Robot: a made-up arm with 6 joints. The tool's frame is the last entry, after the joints. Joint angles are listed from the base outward.
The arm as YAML. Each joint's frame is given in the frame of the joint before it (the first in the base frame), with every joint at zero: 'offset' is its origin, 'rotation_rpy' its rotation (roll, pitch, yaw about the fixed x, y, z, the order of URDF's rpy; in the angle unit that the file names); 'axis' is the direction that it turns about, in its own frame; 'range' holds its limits. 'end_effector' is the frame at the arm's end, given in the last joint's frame.
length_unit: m
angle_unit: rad
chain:
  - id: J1
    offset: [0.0, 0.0, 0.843]
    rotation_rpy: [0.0, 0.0, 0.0]
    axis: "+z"
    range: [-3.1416, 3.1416]
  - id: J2
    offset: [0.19, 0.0, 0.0]
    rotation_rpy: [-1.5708, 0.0, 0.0]
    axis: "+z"
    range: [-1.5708, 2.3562]
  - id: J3
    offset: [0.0, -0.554, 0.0]
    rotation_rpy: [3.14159, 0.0, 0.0]
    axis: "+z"
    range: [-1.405, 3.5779]
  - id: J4
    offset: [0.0, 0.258, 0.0]
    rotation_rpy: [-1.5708, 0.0, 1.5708]
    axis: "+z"
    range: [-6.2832, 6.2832]
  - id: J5
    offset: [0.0, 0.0, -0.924]
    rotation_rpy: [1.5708, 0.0, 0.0]
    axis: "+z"
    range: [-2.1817, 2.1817]
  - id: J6
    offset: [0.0, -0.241, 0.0]
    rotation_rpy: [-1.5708, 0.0, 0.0]
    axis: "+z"
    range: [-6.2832, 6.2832]
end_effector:
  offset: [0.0, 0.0, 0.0]
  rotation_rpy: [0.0, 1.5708, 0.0]
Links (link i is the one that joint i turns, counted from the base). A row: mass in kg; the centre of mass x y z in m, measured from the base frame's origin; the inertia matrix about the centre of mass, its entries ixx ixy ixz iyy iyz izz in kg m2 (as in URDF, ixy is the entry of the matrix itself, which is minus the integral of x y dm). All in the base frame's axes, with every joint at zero. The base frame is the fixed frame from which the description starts. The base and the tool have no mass.
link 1: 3.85; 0.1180 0.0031 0.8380; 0.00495 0 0 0.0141 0 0.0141
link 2: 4.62; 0.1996 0.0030 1.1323; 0.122 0 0 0.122 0 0.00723
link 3: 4.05; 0.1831 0.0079 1.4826; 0.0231 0 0 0.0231 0 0.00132
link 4: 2.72; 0.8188 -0.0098 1.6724; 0.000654 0 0 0.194 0 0.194
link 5: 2.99; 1.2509 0.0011 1.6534; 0.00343 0 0 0.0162 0 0.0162
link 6: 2.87; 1.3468 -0.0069 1.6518; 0.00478 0 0 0.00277 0 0.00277
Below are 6 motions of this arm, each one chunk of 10 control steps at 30 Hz.
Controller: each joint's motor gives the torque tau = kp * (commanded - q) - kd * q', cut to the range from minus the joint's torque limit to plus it. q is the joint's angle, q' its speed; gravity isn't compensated. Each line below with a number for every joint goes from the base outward.
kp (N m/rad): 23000 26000 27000 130 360 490
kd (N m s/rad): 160 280 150 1.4 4.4 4.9
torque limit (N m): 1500 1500 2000 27 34 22
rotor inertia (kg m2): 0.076 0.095 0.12 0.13 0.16 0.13
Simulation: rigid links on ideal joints. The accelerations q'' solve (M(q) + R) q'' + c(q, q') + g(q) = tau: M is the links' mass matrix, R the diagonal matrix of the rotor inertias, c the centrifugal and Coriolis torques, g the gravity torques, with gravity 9.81 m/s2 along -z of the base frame. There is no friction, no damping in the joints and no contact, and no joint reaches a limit. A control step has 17 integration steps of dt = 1/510 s. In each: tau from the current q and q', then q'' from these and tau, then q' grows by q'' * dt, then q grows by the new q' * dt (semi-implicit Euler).
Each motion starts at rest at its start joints. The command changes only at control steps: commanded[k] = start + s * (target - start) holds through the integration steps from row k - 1 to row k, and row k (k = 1, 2, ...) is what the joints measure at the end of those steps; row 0 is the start. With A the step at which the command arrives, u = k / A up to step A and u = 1 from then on. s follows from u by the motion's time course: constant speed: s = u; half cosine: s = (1 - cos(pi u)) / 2; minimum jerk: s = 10 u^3 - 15 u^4 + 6 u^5; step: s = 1 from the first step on.
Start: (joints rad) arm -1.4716 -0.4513 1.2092 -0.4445 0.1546 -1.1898
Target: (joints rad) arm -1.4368 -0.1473 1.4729 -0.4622 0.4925 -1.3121
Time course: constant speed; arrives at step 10
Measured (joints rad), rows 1 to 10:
1: -1.4685 -0.4280 1.2389 -0.4395 0.1865 -1.2034
2: -1.4643 -0.3972 1.2648 -0.4320 0.2670 -1.2188
3: -1.4606 -0.3645 1.2899 -0.4370 0.3202 -1.2289
4: -1.4574 -0.3329 1.3156 -0.4523 0.3282 -1.2410
5: -1.4541 -0.3010 1.3409 -0.4622 0.3320 -1.2541
6: -1.4506 -0.2688 1.3663 -0.4624 0.3557 -1.2660
7: -1.4471 -0.2379 1.3926 -0.4601 0.3938 -1.2779
8: -1.4436 -0.2087 1.4200 -0.4596 0.4380 -1.2903
9: -1.4401 -0.1800 1.4474 -0.4590 0.4854 -1.3027
10: -1.4367 -0.1505 1.4743 -0.4570 0.5305 -1.3150

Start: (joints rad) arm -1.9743 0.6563 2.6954 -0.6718 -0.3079 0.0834
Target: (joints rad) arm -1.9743 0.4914 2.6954 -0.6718 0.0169 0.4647
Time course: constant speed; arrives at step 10
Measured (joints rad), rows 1 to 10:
1: -1.9745 0.6447 2.6935 -0.6629 -0.3179 0.1235
2: -1.9747 0.6249 2.6963 -0.6539 -0.3008 0.1714
3: -1.9745 0.6043 2.6989 -0.6636 -0.2273 0.2056
4: -1.9741 0.5853 2.7005 -0.6824 -0.1388 0.2432
5: -1.9739 0.5678 2.7012 -0.6890 -0.0836 0.2831
6: -1.9741 0.5520 2.7005 -0.6792 -0.0661 0.3207
7: -1.9744 0.5375 2.6989 -0.6654 -0.0636 0.3584
8: -1.9745 0.5229 2.6976 -0.6602 -0.0534 0.3965
9: -1.9745 0.5066 2.6976 -0.6655 -0.0248 0.4345
10: -1.9744 0.4888 2.6986 -0.6736 0.0210 0.4727

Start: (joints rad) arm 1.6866 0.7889 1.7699 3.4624 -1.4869 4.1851
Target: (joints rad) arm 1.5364 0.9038 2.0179 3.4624 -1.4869 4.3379
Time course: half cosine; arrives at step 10
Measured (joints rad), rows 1 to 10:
1: 1.6820 0.7932 1.7761 3.4722 -1.4964 4.1893
2: 1.6690 0.8027 1.7933 3.4984 -1.5107 4.2018
3: 1.6507 0.8148 1.8215 3.5268 -1.5168 4.2207
4: 1.6292 0.8290 1.8572 3.5409 -1.5163 4.2430
5: 1.6052 0.8456 1.8963 3.5312 -1.5167 4.2671
6: 1.5817 0.8633 1.9347 3.4974 -1.5203 4.2909
7: 1.5610 0.8799 1.9691 3.4515 -1.5244 4.3116
8: 1.5453 0.8929 1.9964 3.4093 -1.5266 4.3275
9: 1.5363 0.9011 2.0138 3.3825 -1.5270 4.3371
10: 1.5348 0.9044 2.0192 3.3772 -1.5260 4.3393

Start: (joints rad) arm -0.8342 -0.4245 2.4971 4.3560 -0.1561 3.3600
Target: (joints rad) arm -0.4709 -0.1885 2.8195 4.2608 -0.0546 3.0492
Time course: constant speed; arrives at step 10
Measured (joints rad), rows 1 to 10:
1: -0.7942 -0.4010 2.5355 4.3678 -0.2420 3.3282
2: -0.7491 -0.3841 2.5733 4.3550 -0.2511 3.2893
3: -0.7160 -0.3644 2.6071 4.3018 -0.1612 3.2616
4: -0.6749 -0.3365 2.6361 4.2602 -0.1056 3.2302
5: -0.6386 -0.3072 2.6648 4.2645 -0.0684 3.1966
6: -0.6043 -0.2818 2.6966 4.2967 -0.0622 3.1665
7: -0.5684 -0.2609 2.7316 4.3163 -0.0816 3.1366
8: -0.5330 -0.2408 2.7666 4.3014 -0.0984 3.1058
9: -0.4970 -0.2177 2.7991 4.2634 -0.1008 3.0747
10: -0.4604 -0.1921 2.8299 4.2325 -0.0823 3.0431

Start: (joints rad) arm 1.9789 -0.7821 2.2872 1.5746 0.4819 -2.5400
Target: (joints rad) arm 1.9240 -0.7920 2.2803 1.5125 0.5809 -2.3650
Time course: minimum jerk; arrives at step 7
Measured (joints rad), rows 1 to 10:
1: 1.9778 -0.7848 2.2885 1.5729 0.4803 -2.5356
2: 1.9713 -0.7895 2.2897 1.5490 0.4747 -2.5115
3: 1.9579 -0.7929 2.2884 1.4993 0.4819 -2.4671
4: 1.9412 -0.7947 2.2859 1.4547 0.5218 -2.4187
5: 1.9264 -0.7962 2.2843 1.4423 0.5848 -2.3813
6: 1.9186 -0.7977 2.2841 1.4558 0.6385 -2.3640
7: 1.9191 -0.7981 2.2841 1.4688 0.6517 -2.3642
8: 1.9230 -0.7974 2.2834 1.4689 0.6154 -2.3662
9: 1.9259 -0.7968 2.2827 1.4655 0.5633 -2.3646
10: 1.9271 -0.7968 2.2827 1.4675 0.5399 -2.3641

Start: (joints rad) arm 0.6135 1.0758 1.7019 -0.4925 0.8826 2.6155
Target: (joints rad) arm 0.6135 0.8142 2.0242 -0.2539 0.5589 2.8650
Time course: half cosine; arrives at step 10
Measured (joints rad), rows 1 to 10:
1: 0.6140 1.0754 1.7076 -0.5082 0.8684 2.6221
2: 0.6146 1.0643 1.7273 -0.5656 0.8018 2.6423
3: 0.6134 1.0348 1.7647 -0.6437 0.6953 2.6724
4: 0.6117 0.9904 1.8153 -0.6890 0.5955 2.7080
5: 0.6131 0.9408 1.8705 -0.6393 0.5577 2.7470
6: 0.6132 0.8956 1.9230 -0.4413 0.6231 2.7860
7: 0.6115 0.8522 1.9732 -0.2182 0.7006 2.8213
8: 0.6163 0.8157 2.0124 -0.0822 0.7555 2.8477
9: 0.6155 0.7990 2.0322 -0.0424 0.8449 2.8630
10: 0.6146 0.8017 2.0331 -0.1009 0.9655 2.8667

